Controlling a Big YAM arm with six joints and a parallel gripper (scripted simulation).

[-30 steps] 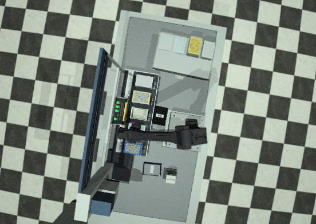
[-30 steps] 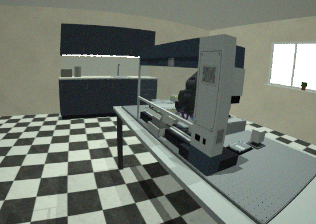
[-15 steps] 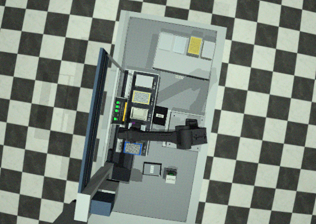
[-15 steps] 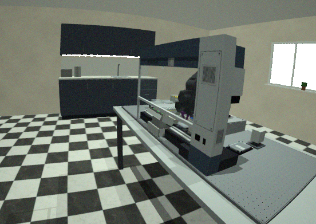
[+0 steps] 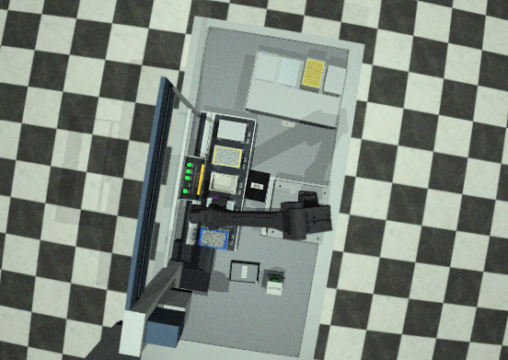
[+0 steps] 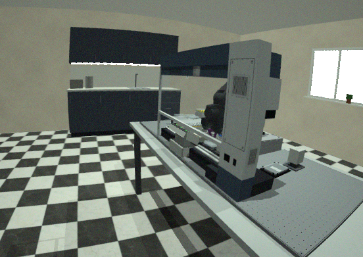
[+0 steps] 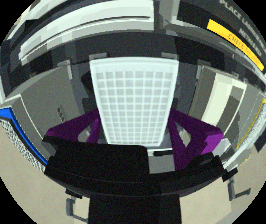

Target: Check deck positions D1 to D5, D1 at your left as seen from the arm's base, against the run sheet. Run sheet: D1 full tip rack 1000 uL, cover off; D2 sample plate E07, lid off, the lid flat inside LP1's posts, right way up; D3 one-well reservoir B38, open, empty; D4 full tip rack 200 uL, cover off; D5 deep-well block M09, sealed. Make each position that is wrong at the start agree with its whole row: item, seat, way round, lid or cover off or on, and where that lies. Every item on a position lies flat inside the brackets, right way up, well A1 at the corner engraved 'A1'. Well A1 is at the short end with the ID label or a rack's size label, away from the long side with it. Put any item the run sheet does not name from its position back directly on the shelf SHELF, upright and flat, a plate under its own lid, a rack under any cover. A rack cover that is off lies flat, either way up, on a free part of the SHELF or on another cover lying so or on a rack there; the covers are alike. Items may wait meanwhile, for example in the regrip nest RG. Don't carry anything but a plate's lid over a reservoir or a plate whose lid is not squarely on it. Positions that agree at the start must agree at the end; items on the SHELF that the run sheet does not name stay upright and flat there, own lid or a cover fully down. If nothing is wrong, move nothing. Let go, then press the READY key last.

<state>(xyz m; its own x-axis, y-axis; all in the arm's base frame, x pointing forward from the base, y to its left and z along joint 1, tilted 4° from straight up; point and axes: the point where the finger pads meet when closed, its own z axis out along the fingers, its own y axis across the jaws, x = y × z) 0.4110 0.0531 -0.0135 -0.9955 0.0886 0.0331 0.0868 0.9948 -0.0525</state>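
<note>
The blue-framed tip rack is 120 mm to the left of my hand and 50 mm above it. Also, from my hand: cream reservoir 120 mm to the right, 10 mm below, 10 mm behind; clear rack cover 250 mm to the right, 40 mm above, 20 mm behind; clear plate right at my hand.
</note>
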